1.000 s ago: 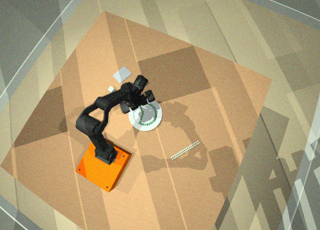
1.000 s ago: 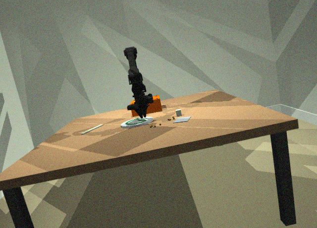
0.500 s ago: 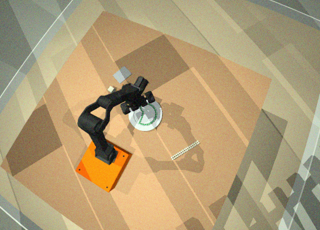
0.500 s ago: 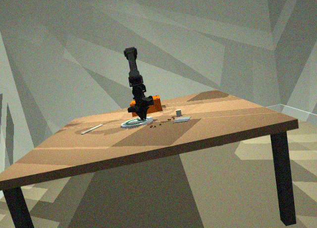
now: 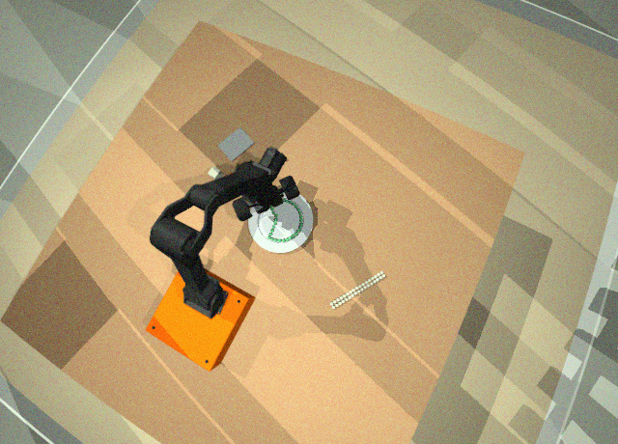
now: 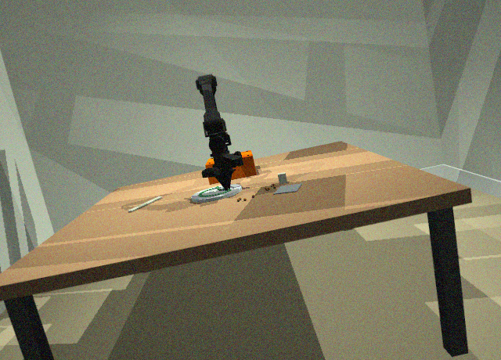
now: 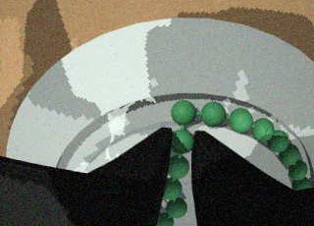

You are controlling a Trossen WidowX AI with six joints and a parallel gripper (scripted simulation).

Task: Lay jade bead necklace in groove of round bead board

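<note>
Right now the round bead board is 40 mm to the right of my gripper tip, 30 mm behind it and 10 mm below it. Round my gripper tip: grey flat plate (200 mm to the left, 160 mm ahead, 10 mm below); small white cube (210 mm to the left, 40 mm ahead).
</note>
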